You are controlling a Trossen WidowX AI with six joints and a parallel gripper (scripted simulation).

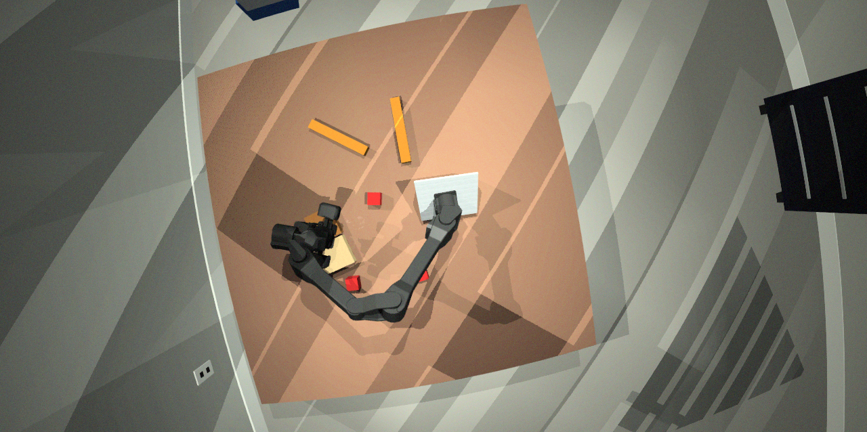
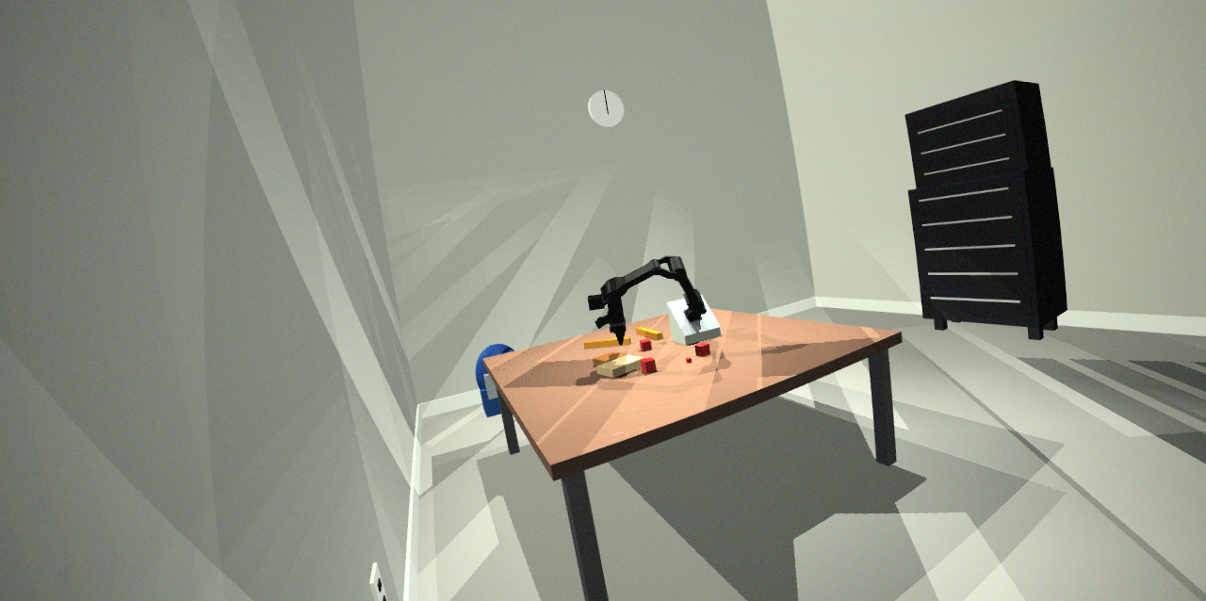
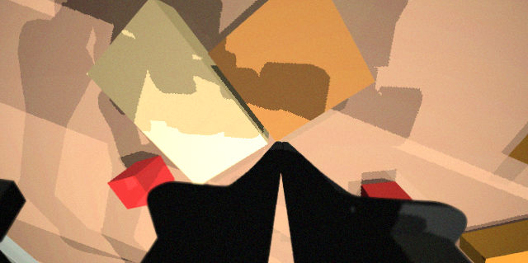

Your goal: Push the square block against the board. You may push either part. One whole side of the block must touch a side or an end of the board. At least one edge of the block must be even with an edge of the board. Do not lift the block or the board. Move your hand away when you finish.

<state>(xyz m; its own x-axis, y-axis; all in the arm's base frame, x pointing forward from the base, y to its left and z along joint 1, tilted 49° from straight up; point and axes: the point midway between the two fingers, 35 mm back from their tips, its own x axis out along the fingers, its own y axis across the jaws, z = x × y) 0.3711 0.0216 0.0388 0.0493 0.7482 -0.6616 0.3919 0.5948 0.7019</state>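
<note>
The orange square block lies 50 mm below my gripper tip, 50 mm ahead of it and 30 mm to the right of it. Also, from my gripper tip: board: 90 mm to the left, 50 mm below, 50 mm ahead.
</note>
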